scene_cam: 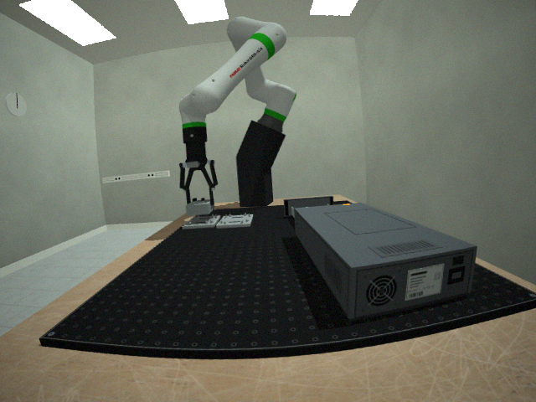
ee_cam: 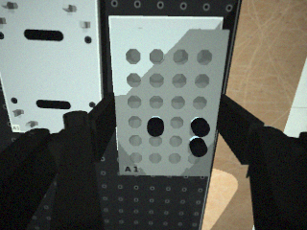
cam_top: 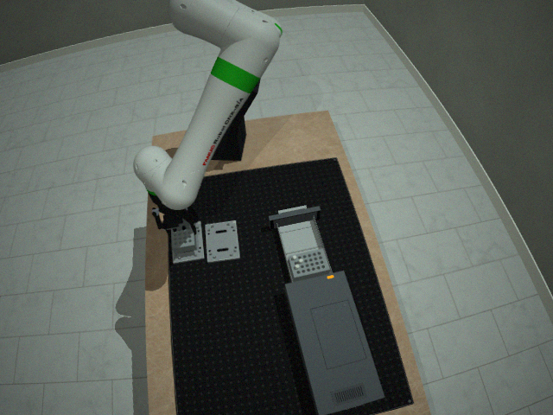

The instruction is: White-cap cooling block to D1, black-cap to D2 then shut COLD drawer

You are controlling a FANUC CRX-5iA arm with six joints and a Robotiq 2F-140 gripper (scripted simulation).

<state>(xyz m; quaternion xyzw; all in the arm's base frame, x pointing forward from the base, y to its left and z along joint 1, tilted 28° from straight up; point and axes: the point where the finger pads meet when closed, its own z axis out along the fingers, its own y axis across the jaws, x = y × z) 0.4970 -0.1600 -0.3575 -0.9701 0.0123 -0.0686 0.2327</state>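
The slot D2 lies 9 cm below my hand. From my hand the other things lie so: deck slot D1 (14 cm to the left, 9 cm below, 2 cm ahead); then grey cooling block (3 cm below); then drawer (42 cm to the left, 11 cm ahead, 6 cm below).
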